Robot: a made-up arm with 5 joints.
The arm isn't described. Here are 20 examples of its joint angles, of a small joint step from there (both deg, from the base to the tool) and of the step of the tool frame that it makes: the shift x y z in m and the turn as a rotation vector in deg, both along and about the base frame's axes.
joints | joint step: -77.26 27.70 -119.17 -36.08 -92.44 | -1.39 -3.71 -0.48 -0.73 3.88
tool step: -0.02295 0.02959 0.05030 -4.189 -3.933 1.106
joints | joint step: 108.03 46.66 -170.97 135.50 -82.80 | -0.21 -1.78 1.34 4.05 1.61
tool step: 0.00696 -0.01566 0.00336 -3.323 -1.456 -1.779
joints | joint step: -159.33 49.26 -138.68 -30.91 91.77 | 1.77 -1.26 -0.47 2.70 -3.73
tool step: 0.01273 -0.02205 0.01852 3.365 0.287 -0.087
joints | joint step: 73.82 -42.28 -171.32 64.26 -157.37 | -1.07 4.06 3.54 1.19 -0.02
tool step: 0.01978 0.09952 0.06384 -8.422 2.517 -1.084
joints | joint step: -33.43 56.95 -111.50 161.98 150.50 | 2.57 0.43 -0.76 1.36 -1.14
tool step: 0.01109 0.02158 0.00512 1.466 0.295 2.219
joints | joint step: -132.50 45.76 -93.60 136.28 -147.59 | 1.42 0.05 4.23 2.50 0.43
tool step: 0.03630 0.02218 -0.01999 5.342 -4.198 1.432
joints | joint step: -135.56 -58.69 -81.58 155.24 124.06 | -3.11 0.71 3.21 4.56 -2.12
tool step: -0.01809 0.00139 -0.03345 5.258 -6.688 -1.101
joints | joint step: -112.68 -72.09 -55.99 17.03 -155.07 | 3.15 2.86 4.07 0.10 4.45
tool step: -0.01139 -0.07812 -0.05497 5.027 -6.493 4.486
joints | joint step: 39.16 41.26 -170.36 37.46 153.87 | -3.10 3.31 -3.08 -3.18 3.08
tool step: 0.02420 -0.02807 -0.00328 4.237 -0.459 -2.931
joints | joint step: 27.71 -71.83 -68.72 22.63 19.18 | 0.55 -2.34 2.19 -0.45 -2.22
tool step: -0.00631 -0.00221 -0.00585 -1.446 -1.448 -0.500
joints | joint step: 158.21 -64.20 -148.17 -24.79 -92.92 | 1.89 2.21 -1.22 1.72 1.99
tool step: -0.00186 0.02582 0.02174 0.574 -3.118 3.008
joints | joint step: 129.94 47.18 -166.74 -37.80 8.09 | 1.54 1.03 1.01 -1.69 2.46
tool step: -0.02129 -0.00028 -0.01842 -0.888 0.495 3.807
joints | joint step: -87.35 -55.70 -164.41 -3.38 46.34 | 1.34 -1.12 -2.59 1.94 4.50
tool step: -0.01953 0.02840 -0.04048 -1.949 3.040 4.556
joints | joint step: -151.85 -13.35 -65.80 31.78 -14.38 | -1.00 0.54 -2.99 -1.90 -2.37
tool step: -0.00941 0.01124 0.03789 -0.421 4.690 0.539
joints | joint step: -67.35 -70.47 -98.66 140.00 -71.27 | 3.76 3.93 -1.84 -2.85 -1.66
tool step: 0.01169 -0.02533 0.01265 -1.031 0.429 5.205
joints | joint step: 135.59 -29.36 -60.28 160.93 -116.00 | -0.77 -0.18 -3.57 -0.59 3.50
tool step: 0.00183 0.00614 0.03292 5.378 0.774 -2.017
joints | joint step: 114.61 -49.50 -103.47 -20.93 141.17 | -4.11 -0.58 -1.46 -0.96 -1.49
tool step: 0.00193 -0.02709 -0.00334 2.817 1.041 -5.594
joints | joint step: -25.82 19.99 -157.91 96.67 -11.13 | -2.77 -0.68 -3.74 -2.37 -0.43
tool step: -0.04362 -0.00712 0.04265 -3.373 -5.901 -2.461
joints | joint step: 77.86 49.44 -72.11 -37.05 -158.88 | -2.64 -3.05 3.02 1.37 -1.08
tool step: 0.02934 -0.00940 0.00416 -1.519 -0.589 -2.084
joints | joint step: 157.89 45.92 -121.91 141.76 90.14 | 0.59 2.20 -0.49 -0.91 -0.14
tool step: -0.00187 -0.00673 -0.02241 -0.416 -0.695 0.647
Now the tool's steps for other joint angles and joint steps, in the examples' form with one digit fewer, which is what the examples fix.
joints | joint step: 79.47 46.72 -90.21 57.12 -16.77 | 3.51 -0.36 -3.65 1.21 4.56
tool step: -0.0411 0.0338 0.0385 2.62 -1.38 -0.95
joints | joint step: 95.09 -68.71 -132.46 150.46 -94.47 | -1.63 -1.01 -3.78 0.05 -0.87
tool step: -0.0056 -0.0427 -0.0157 4.78 -0.34 -1.11
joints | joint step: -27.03 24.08 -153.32 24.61 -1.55 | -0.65 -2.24 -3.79 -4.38 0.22
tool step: -0.0743 0.0316 0.0587 -4.60 -9.34 -0.57
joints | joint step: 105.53 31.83 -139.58 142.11 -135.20 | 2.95 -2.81 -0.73 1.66 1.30
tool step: -0.0264 -0.0295 0.0388 2.01 -0.13 1.86
